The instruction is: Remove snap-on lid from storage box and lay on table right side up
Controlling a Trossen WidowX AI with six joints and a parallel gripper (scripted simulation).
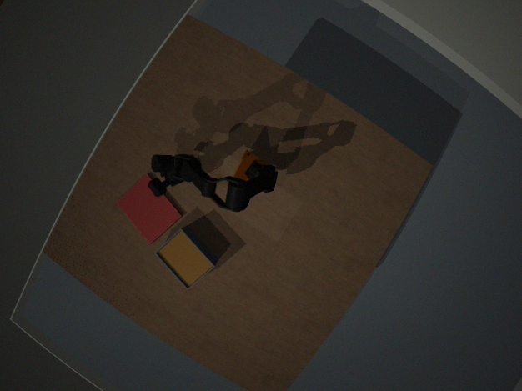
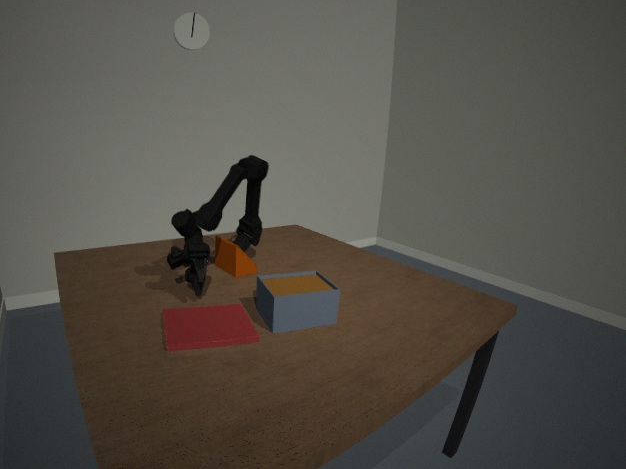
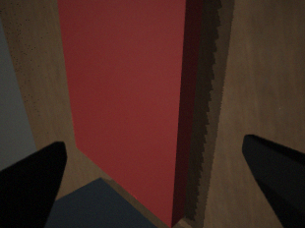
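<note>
The red lid is 11 cm ahead of my gripper tip, 5 cm below it and 2 cm to the right of it. From my gripper tip the other things lie so: blue-grey storage box: 23 cm to the left, 15 cm ahead, 1 cm below.
</note>
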